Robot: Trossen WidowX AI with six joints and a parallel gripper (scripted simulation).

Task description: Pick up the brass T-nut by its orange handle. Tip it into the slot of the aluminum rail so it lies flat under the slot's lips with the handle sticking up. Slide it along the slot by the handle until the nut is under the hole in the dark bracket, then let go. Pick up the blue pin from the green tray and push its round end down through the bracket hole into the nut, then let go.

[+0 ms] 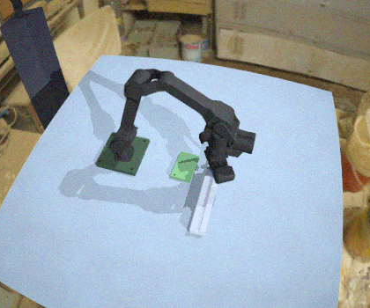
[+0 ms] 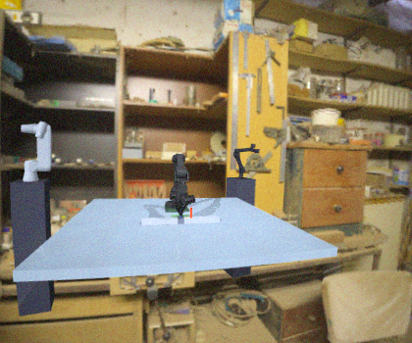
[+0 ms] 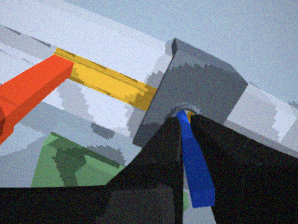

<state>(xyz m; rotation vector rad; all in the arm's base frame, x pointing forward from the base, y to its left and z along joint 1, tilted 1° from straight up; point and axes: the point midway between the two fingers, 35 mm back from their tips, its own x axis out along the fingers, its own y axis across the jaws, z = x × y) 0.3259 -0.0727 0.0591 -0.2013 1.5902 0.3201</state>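
Now: gripper tip right at the blue pin. Round my gripper tip: aluminum rail (20 mm below); green tray (120 mm behind, 40 mm below, 10 mm to the left).
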